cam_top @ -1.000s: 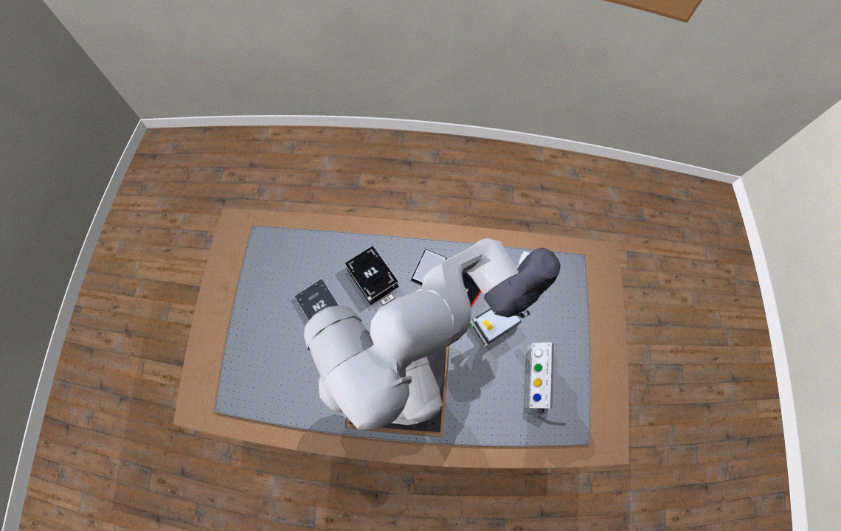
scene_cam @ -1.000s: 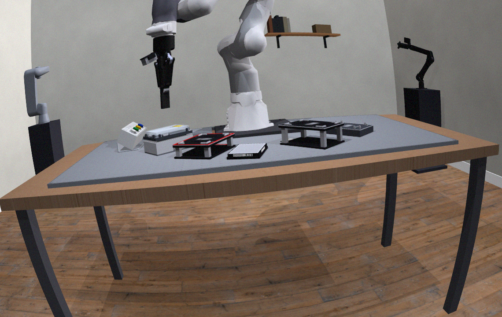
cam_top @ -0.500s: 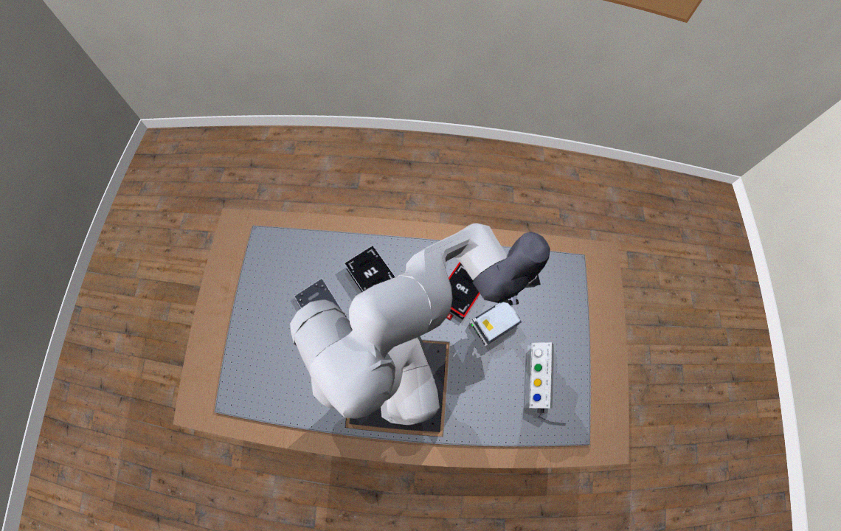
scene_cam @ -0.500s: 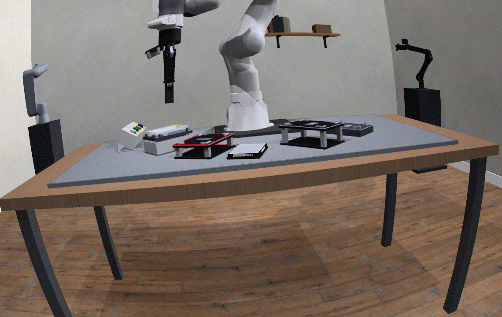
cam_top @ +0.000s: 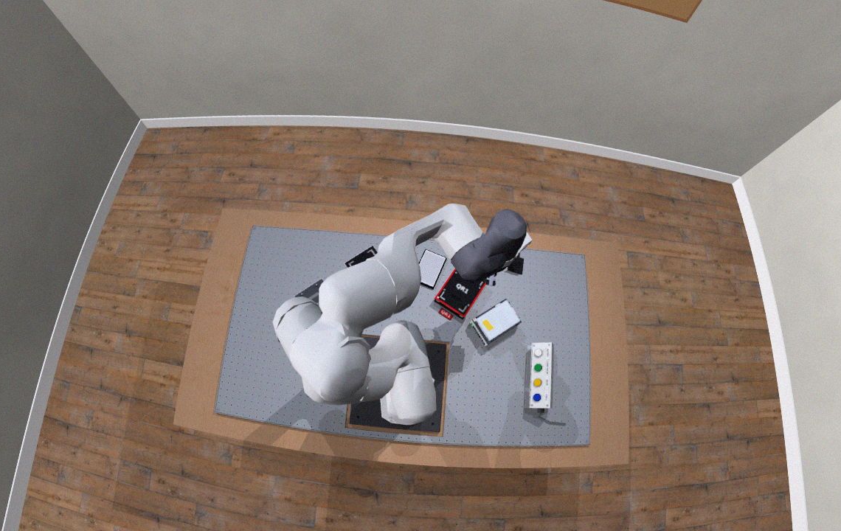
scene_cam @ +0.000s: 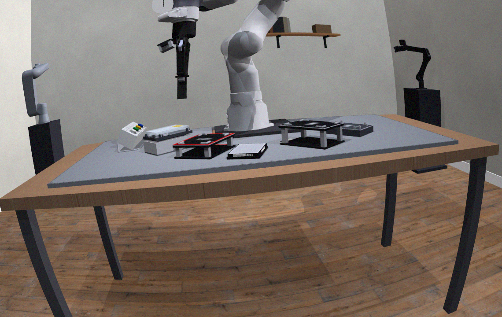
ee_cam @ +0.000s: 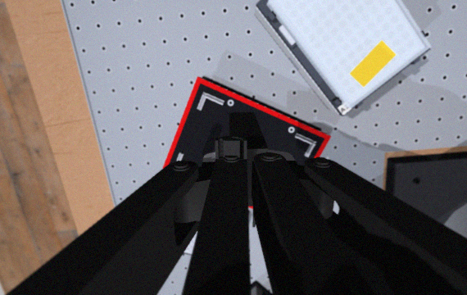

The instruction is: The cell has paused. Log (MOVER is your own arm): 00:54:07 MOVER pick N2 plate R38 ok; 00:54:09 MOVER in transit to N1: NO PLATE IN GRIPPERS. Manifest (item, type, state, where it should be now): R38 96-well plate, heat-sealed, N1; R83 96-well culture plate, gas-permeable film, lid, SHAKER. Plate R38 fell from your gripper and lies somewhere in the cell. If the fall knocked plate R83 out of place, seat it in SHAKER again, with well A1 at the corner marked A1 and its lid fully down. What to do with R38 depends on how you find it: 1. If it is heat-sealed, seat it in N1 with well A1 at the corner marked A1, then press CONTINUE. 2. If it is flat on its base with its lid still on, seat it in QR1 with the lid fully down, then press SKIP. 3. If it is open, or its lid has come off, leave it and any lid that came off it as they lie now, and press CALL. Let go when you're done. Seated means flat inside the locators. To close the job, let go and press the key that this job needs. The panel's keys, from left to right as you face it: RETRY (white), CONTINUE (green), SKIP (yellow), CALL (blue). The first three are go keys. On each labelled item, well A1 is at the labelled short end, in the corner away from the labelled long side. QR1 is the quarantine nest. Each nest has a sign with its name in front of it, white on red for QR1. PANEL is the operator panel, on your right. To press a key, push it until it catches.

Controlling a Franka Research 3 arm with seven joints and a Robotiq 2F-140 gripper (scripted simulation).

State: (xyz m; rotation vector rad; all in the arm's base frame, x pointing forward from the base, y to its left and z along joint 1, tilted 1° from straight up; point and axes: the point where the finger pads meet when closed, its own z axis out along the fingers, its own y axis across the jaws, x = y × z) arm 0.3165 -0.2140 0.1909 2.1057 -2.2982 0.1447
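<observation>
Now: hand 190 mm above the plate R38, 170 mm to the right of it and 80 mm short of it. The rest, counted from my hand: QR1 nest 160 mm below, 50 mm to the left, 10 mm ahead; retry key 210 mm to the right, 200 mm behind, 130 mm below; skip key 300 mm behind, 210 mm to the right, 130 mm below.
</observation>
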